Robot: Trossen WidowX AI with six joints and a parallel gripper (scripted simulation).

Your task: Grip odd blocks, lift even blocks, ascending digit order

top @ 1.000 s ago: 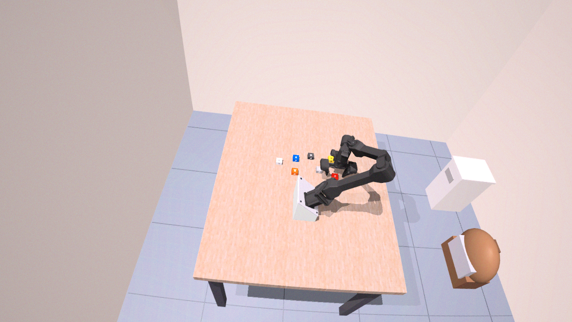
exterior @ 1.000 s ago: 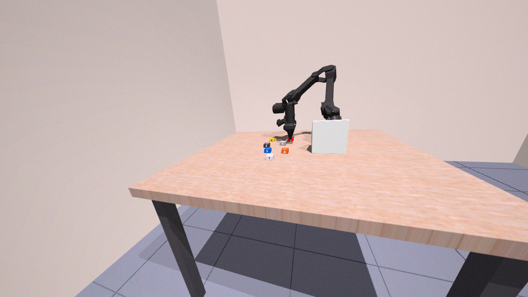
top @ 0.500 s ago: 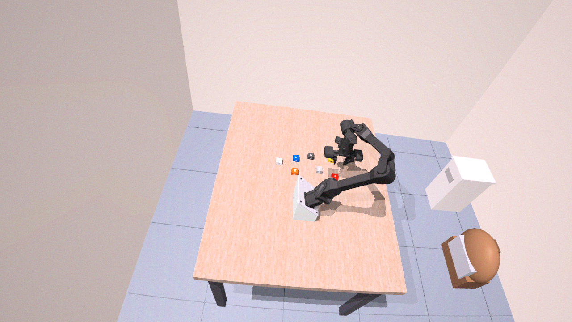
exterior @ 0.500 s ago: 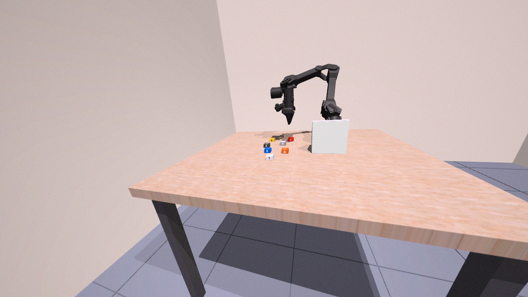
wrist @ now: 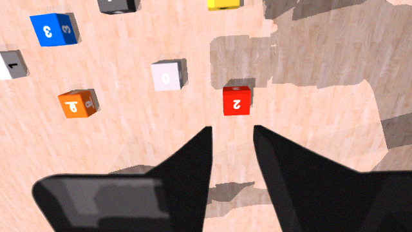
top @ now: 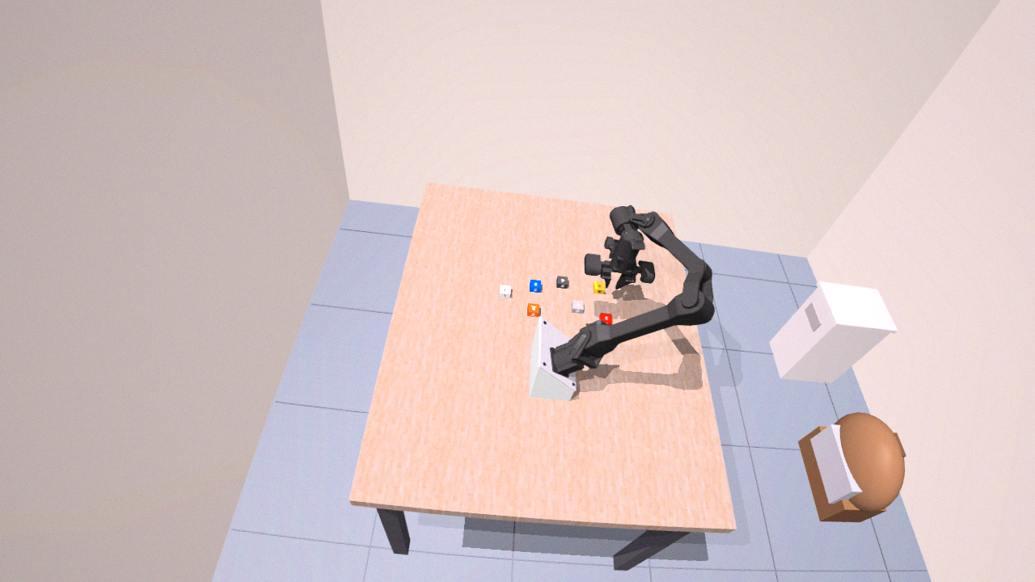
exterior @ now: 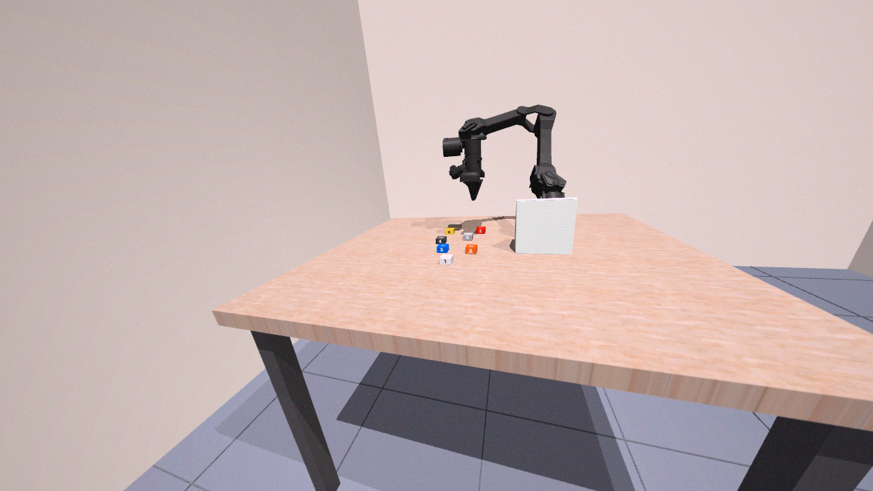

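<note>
Right now the blue block 3 is 100 mm ahead of my gripper tip, 180 mm to the left of it and 120 mm below it. From my gripper tip the other things lie so: grey block 0: 20 mm ahead, 70 mm to the left, 120 mm below; yellow block: 100 mm ahead, 10 mm to the right, 120 mm below; red block marked 2: 20 mm behind, 10 mm to the right, 120 mm below.
</note>
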